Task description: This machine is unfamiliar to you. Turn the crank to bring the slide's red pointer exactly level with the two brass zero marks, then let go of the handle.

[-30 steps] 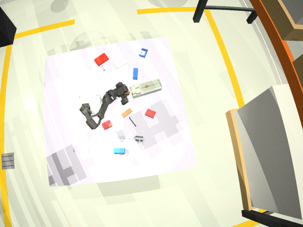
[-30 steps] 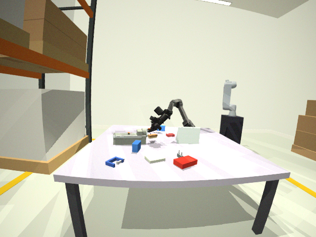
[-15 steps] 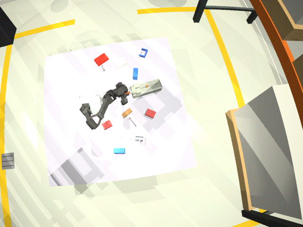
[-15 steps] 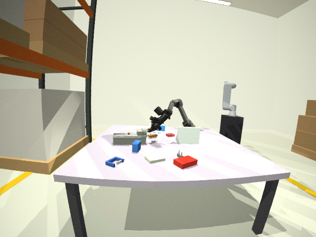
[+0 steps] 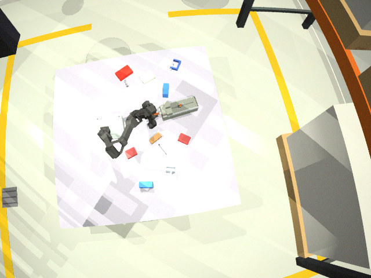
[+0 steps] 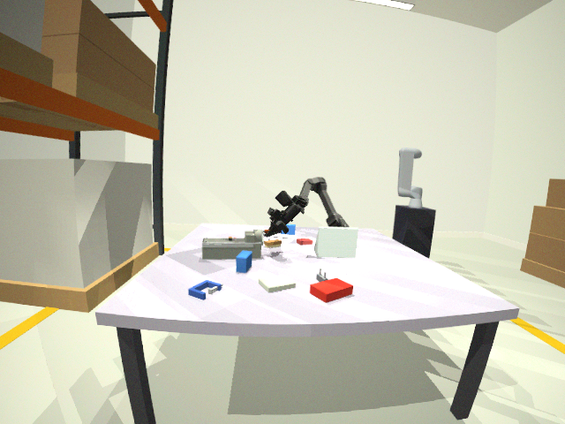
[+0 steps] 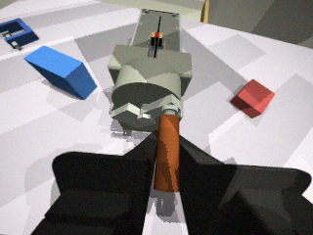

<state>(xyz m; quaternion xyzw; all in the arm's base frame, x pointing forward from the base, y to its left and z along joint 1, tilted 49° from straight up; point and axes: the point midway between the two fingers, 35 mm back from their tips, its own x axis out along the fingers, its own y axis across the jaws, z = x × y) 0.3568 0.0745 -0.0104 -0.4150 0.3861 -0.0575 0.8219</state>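
My gripper tip is 20 mm below the crank and 10 mm to the right of it. Also, from my gripper tip: red pointer 160 mm ahead, 60 mm to the left; orange-brown crank handle 20 mm behind, 20 mm above; brown block 140 mm to the right, 70 mm below, 30 mm behind.
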